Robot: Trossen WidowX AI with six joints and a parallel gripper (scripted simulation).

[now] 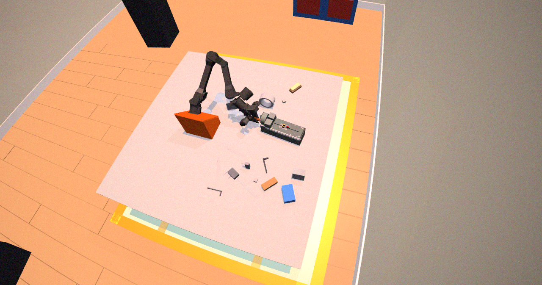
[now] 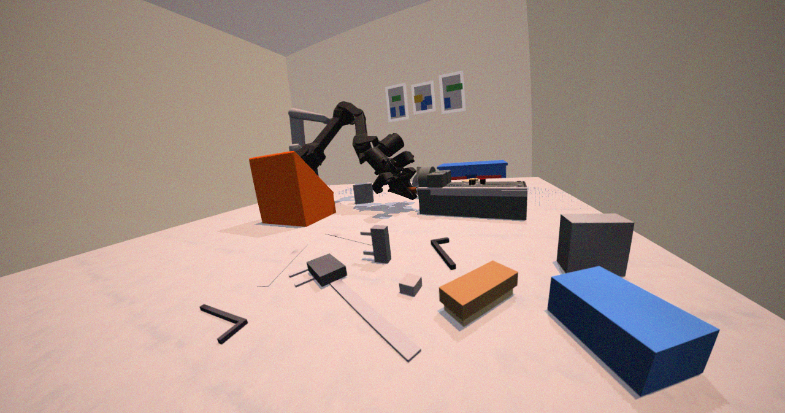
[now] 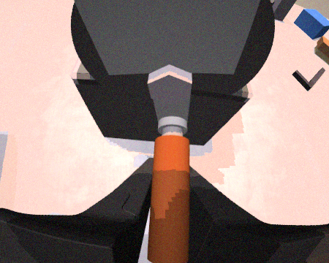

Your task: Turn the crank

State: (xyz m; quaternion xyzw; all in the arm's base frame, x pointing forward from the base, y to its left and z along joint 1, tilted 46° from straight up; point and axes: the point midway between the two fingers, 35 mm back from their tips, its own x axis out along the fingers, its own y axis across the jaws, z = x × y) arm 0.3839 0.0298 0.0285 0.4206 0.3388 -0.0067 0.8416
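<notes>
Right now my gripper tip is 20 mm past the crank handle, 10 mm to the right of it and 30 mm below it. From my gripper tip the other things lie so: red pointer (180 mm ahead, 50 mm to the right, 50 mm above); then blue block (240 mm ahead, 430 mm to the right, 20 mm below).
</notes>
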